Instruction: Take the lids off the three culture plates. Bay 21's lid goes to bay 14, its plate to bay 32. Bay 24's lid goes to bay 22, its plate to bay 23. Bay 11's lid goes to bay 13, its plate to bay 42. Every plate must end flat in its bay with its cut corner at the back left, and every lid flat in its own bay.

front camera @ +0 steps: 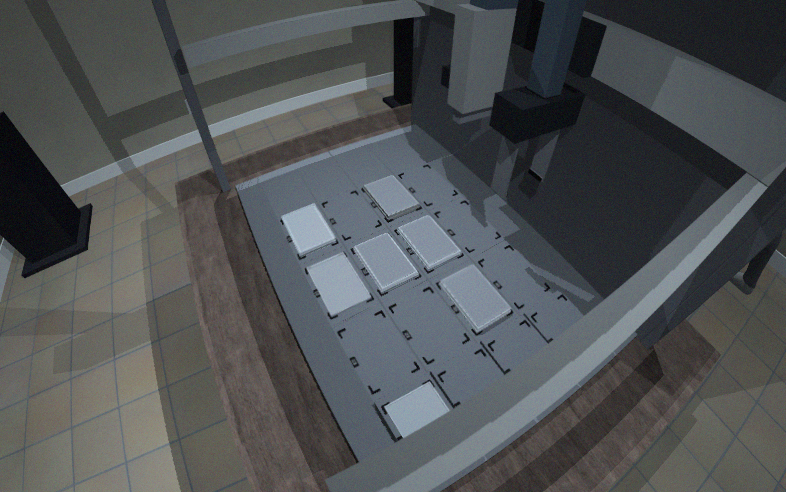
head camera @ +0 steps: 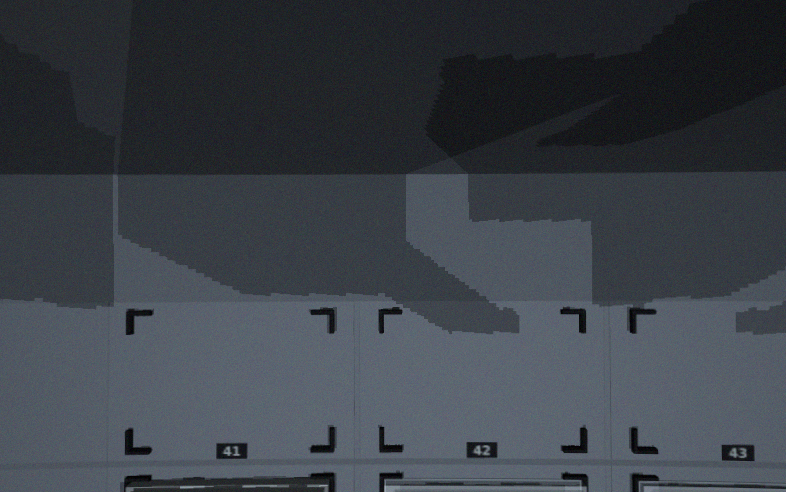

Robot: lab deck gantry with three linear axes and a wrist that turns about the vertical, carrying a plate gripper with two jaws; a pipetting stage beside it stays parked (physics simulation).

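Frame: origin at the robot's base, x right, y back, z down, level; centimetres.
Where they show: gripper, fingertip midpoint: [front camera: 517,184]; robot's base, origin of the base link: [front camera: 282,220].
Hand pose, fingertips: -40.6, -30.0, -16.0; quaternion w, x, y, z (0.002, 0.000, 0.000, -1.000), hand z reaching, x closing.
Observation:
Things, the pixels of their centre, and the offset from my fingertips, as dx, dy, dz. "spot": a spot on its surface instead.
- pale rimmed piece, body centre: [front camera: 307,229] +36.3, +23.6, +15.3
- bay 12, surface spot: [front camera: 339,284] spot: +36.2, +6.4, +15.2
- bay 14, surface spot: [front camera: 416,407] spot: +36.3, -22.0, +13.8
- rimmed grey piece, body centre: [front camera: 385,260] +25.6, +7.2, +15.3
- bay 31, surface spot: [front camera: 391,194] spot: +14.8, +23.4, +14.6
- bay 32, surface spot: [head camera: 484,487] spot: +10.7, +7.3, +15.3
- bay 33, surface spot: [front camera: 475,297] spot: +15.4, -9.7, +14.6
My gripper [front camera: 524,165] hangs high beyond the bays at the back right of the front view, its two jaws apart and no plate or lid visible between them. A pale rimmed piece [front camera: 308,228] lies in bay 11. Flat pale pieces lie in bay 12 [front camera: 339,284] and bay 14 [front camera: 416,407]. A rimmed grey piece [front camera: 385,262] lies in bay 22. Rimmed pieces lie in bay 31 [front camera: 391,194], bay 32 [front camera: 429,241] [head camera: 484,487] and bay 33 [front camera: 475,297]. Bay 42's corner marks [head camera: 581,320] show uncovered. Cut corners are too small to tell.
The parked stage's pale column [front camera: 481,58] stands left of the gripper. A pale rail [front camera: 510,394] crosses the front and partly hides bay 14. A thin post [front camera: 197,116] rises at the left. Bay labels 41 [head camera: 231,450] and 43 [head camera: 737,453] show in the head view.

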